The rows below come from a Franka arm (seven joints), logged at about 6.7 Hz.
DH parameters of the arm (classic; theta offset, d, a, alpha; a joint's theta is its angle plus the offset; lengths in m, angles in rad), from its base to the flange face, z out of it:
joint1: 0 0.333 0 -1.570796
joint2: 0 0 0 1.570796
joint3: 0 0.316 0.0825 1.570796
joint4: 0 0 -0.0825 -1.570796
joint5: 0 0.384 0 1.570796
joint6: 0 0 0.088 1.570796
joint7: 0 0.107 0 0
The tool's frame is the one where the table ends.
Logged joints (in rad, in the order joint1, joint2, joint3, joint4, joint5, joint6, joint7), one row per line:
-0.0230, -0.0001, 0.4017, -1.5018, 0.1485, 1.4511, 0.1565
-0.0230, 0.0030, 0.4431, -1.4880, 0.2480, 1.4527, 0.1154
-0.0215, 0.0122, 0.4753, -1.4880, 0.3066, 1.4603, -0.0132
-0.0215, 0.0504, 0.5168, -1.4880, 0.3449, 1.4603, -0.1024
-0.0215, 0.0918, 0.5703, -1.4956, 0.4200, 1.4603, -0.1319
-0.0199, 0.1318, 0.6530, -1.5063, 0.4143, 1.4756, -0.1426
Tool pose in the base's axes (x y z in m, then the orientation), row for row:
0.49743, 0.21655, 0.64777, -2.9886, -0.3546, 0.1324
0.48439, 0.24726, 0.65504, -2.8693, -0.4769, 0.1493
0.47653, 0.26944, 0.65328, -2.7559, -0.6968, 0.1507
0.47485, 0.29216, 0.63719, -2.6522, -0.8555, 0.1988
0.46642, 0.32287, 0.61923, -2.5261, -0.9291, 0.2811
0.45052, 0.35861, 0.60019, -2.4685, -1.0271, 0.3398
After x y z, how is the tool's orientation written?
As a rotation vector, in radians.
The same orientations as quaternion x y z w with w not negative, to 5 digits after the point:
-0.99001, -0.11747, 0.04386, 0.06451
-0.97871, -0.16267, 0.05093, 0.11430
-0.95762, -0.24212, 0.05237, 0.14695
-0.93499, -0.30159, 0.07008, 0.17300
-0.91142, -0.33522, 0.10142, 0.21599
-0.89318, -0.37164, 0.12295, 0.22137

